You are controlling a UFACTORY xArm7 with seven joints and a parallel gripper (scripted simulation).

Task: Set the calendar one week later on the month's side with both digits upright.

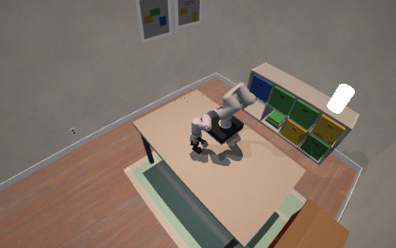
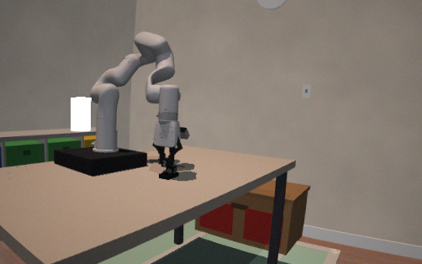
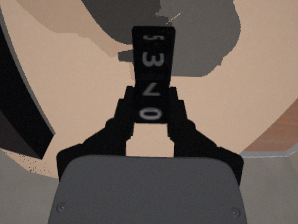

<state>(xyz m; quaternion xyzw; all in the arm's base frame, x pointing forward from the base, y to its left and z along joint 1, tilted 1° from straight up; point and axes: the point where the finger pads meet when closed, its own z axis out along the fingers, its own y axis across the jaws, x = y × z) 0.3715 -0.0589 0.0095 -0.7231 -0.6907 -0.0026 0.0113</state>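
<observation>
Now: the dark cube 1 cm below my hand.
</observation>
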